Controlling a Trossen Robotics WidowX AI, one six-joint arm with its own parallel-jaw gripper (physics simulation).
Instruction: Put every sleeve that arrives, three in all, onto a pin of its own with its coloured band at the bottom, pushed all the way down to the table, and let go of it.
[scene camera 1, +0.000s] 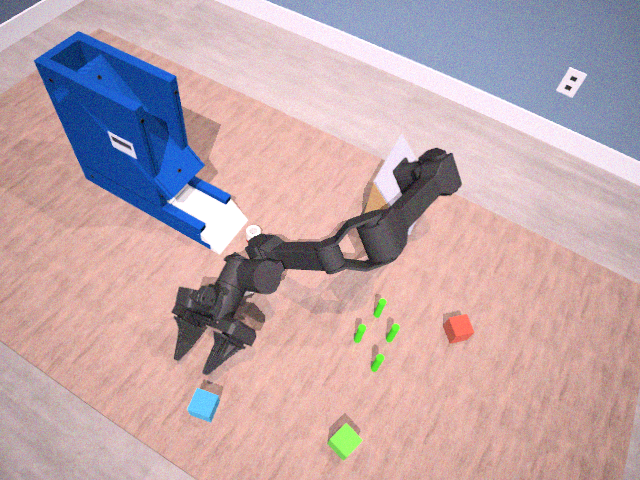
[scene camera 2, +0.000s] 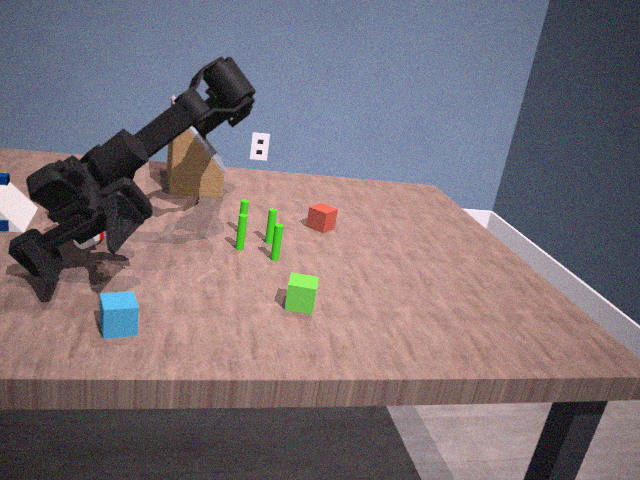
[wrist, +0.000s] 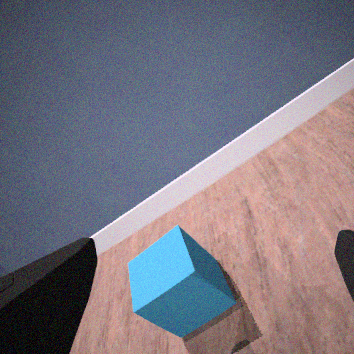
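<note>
A white sleeve (scene camera 1: 253, 230) shows its round open end upward just off the chute's tip, partly behind the arm, with a trace of red low on it. A scrap of white (scene camera 1: 249, 293) shows under the arm. In scene camera 2, a white sleeve (scene camera 2: 88, 241) with a red band at its right end lies on the table, partly behind the gripper. Four bare green pins stand upright, among them a back pin (scene camera 1: 379, 308) and a front pin (scene camera 1: 377, 362) (scene camera 2: 277, 242). My gripper (scene camera 1: 192, 364) (scene camera 2: 80, 275) (wrist: 221, 249) is open and empty above the table, behind the blue cube.
A blue chute (scene camera 1: 98, 139) with a white ramp (scene camera 1: 219, 219) stands at the left. A blue cube (scene camera 1: 203, 405) (scene camera 2: 119, 315) (wrist: 175, 285), a green cube (scene camera 1: 345, 441) (scene camera 2: 301, 293) and a red cube (scene camera 1: 459, 328) (scene camera 2: 322, 218) lie around. A wooden block (scene camera 2: 186, 170) stands behind the arm.
</note>
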